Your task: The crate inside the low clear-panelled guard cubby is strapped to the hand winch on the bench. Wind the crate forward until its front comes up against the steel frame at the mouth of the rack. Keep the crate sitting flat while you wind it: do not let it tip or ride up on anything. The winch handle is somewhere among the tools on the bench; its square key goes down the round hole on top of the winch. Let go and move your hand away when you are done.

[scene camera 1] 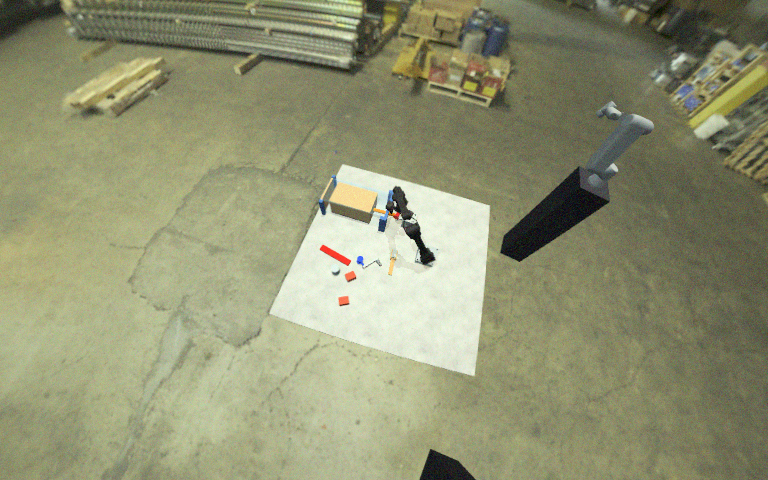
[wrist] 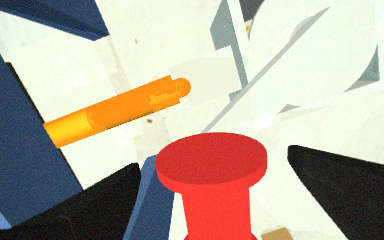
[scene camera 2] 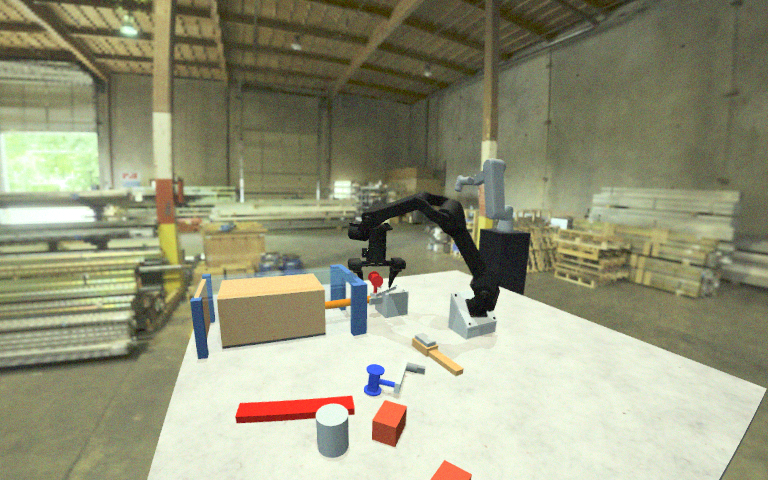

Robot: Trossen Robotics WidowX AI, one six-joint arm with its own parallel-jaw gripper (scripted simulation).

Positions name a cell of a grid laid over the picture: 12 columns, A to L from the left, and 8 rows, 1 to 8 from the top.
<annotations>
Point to a red bar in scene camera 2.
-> At E7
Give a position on a wooden brush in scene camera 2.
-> G6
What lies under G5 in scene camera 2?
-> My gripper.
</annotations>
